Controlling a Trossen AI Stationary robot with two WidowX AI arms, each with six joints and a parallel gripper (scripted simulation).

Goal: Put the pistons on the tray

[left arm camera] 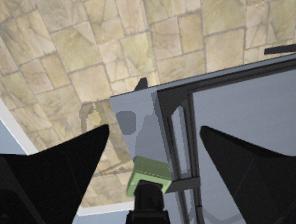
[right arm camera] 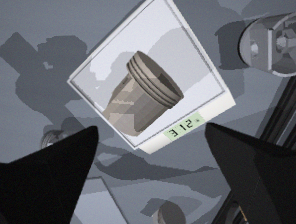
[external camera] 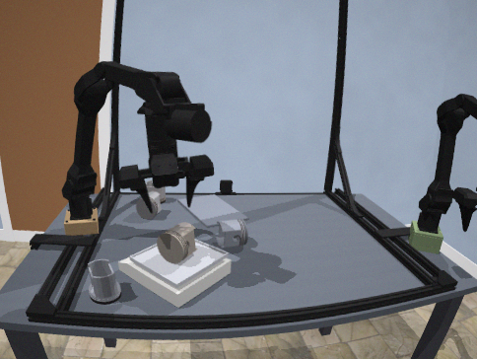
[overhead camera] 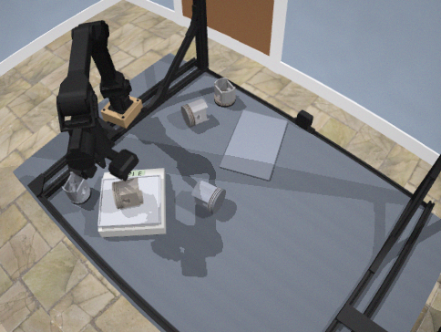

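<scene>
My right hand is 2 cm to the right of the tan piston and 12 cm above it. Also, from my right hand: flat steel tray 43 cm behind, 7 cm to the left, 20 cm below.
</scene>
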